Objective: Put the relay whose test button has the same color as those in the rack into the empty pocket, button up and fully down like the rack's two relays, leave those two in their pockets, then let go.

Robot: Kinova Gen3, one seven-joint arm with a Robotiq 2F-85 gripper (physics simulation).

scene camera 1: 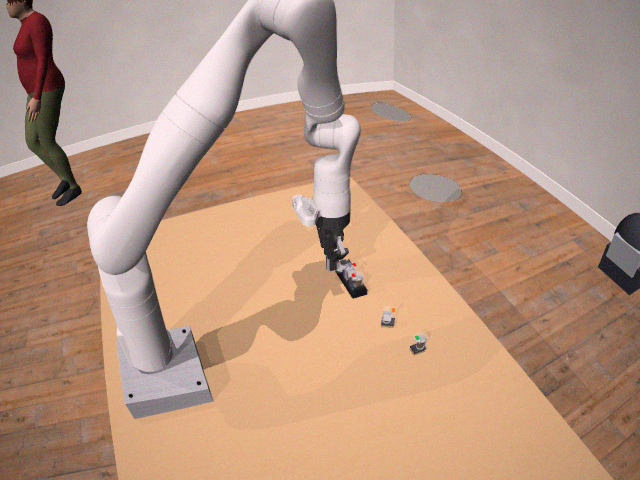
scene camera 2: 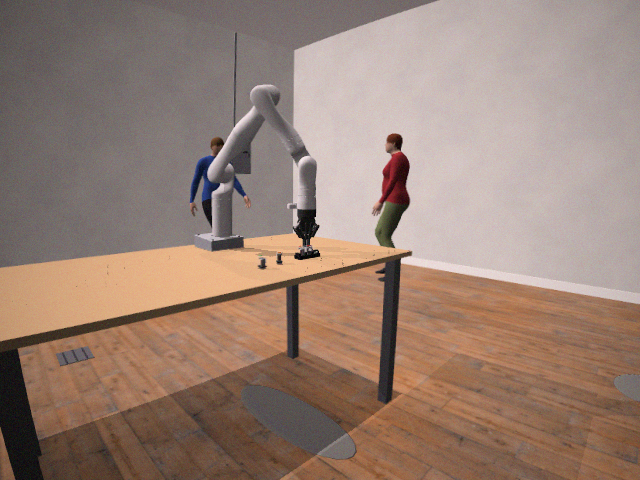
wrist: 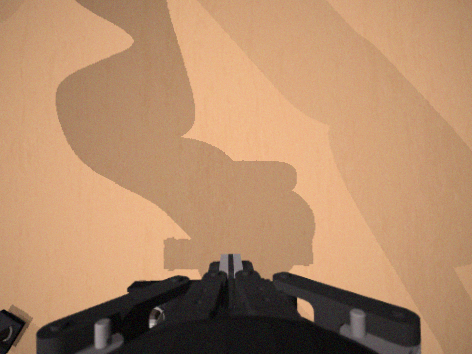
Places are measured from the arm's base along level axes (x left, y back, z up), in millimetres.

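Pixels of known places: gripper, between the fingertips: (scene camera 1: pixel 331 269) (scene camera 2: pixel 306 248) (wrist: pixel 230 268); arm's base, origin of its link: (scene camera 1: pixel 150 353) (scene camera 2: pixel 222 234).
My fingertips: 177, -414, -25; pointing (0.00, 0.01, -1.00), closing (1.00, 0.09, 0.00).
For each thing: its middle in the pictures, then the offset to it from my fingertips, as dx, dy, dz. "spot": a spot on its surface instead. Level surfaces: height alone.
- black rack, a spot on its surface: (scene camera 1: pixel 358 292) spot: -75, -38, -14
- relay, middle of its body: (wrist: pixel 149 320) (scene camera 1: pixel 356 281) -54, -40, -1
- relay with an orange button, middle of its body: (scene camera 1: pixel 388 317) (scene camera 2: pixel 279 257) -172, -69, -6
- relay with a green button, middle of its body: (scene camera 1: pixel 419 343) (scene camera 2: pixel 262 262) -262, -100, -6
- table, height of its surface: dz -28
- dark base corner, a spot on its surface: (wrist: pixel 9 330) spot: -159, -60, -9
The black rack (scene camera 1: pixel 358 292) (scene camera 2: pixel 313 255) lies on the table. Red test buttons show on relays in it, one relay (scene camera 1: pixel 356 280) near the rack's near end and another (scene camera 1: pixel 346 267) behind it. A small bit of red also shows right beside the fingers. My gripper (scene camera 1: pixel 331 266) (scene camera 2: pixel 306 244) (wrist: pixel 230 268) points down, shut with its fingertips together, low at the rack's far end in scene camera 1. Whether it touches a relay, and how fully the relay there is seated, I cannot tell. In the wrist view the gripper body hides most of the rack.
A relay with an orange button (scene camera 1: pixel 387 317) (scene camera 2: pixel 279 258) and a relay with a green button (scene camera 1: pixel 419 343) (scene camera 2: pixel 262 263) stand apart on the table (scene camera 1: pixel 289 439) (scene camera 2: pixel 129 279). A dark base corner (wrist: pixel 9 330) shows at the wrist view's lower left.
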